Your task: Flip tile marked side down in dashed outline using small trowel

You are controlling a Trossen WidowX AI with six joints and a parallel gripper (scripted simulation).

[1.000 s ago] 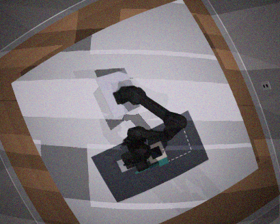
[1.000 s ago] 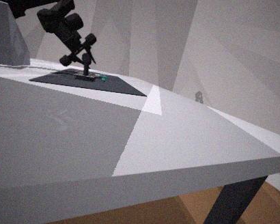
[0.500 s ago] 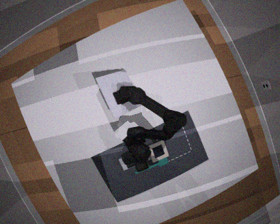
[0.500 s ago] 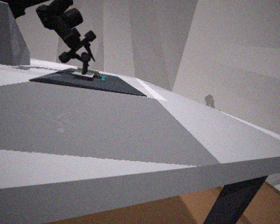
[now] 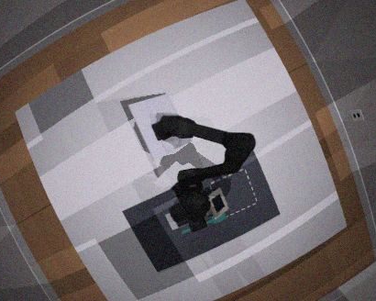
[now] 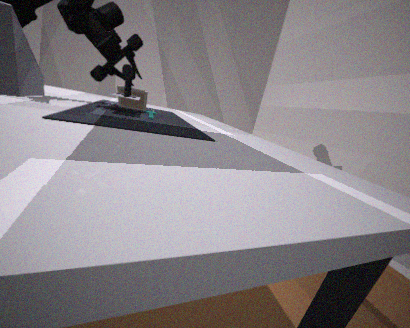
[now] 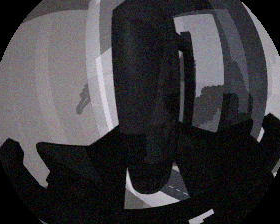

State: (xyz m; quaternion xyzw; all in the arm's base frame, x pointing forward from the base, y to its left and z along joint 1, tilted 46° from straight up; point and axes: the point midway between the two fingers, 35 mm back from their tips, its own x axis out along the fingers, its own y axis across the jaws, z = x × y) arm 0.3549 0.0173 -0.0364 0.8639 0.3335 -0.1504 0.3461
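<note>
The tile is 10 cm to the left of my gripper tip, 6 cm below it and 2 cm behind it. Round my gripper tip: trowel 3 cm behind, 1 cm below; then dark mat 12 cm below, 3 cm to the left, 2 cm ahead.
</note>
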